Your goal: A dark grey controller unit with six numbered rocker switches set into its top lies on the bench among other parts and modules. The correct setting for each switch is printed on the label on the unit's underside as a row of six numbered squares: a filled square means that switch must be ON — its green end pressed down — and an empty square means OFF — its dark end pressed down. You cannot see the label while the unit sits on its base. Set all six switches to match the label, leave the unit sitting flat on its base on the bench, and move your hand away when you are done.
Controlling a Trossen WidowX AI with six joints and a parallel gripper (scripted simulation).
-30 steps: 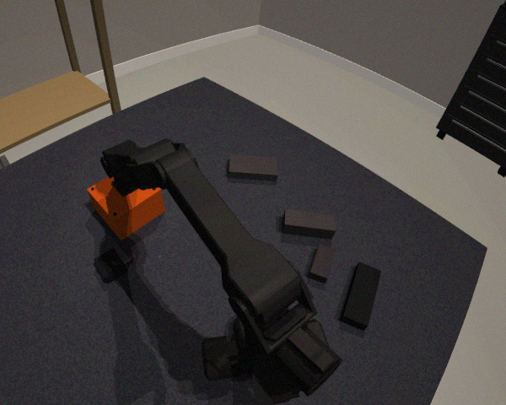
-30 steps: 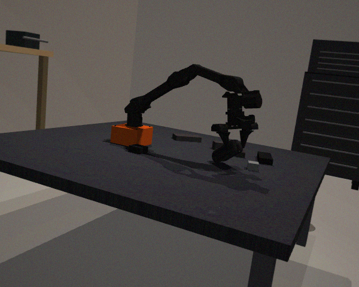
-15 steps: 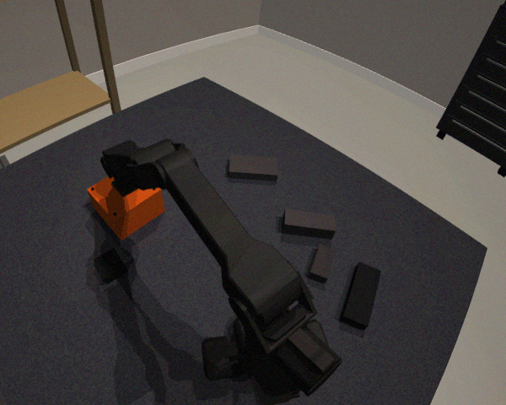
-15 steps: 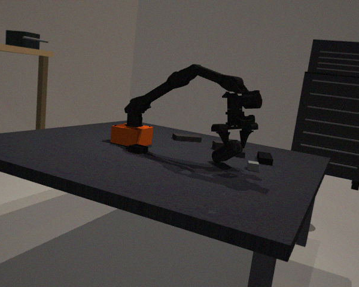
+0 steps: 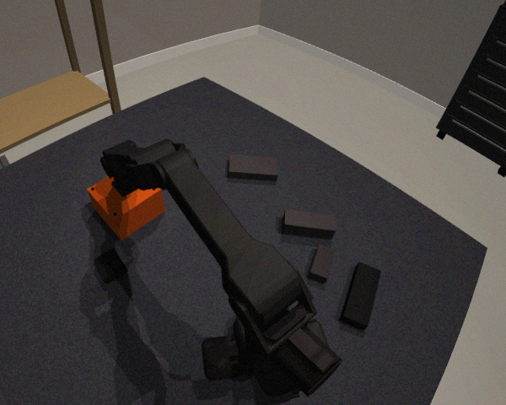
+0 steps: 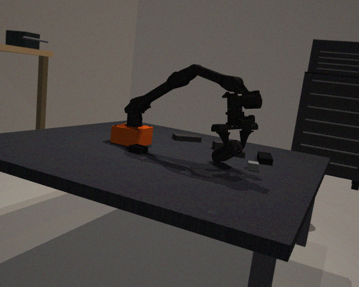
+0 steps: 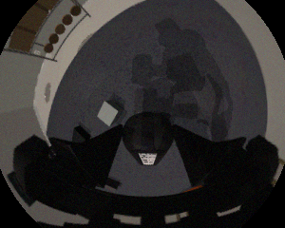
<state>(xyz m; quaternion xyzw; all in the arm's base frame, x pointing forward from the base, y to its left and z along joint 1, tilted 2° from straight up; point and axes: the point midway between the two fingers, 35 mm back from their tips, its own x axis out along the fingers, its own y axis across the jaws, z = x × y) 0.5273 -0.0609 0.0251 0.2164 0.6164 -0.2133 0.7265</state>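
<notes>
Now: gripper tip 6 cm short of the light grey cube, 8 cm to the right of it and 7 cm above it. The rest, counted from my gripper tip: long black block 5 cm ahead, 30 cm to the left, 7 cm below; then black cube 40 cm behind, 8 cm to the right, 7 cm below.
</notes>
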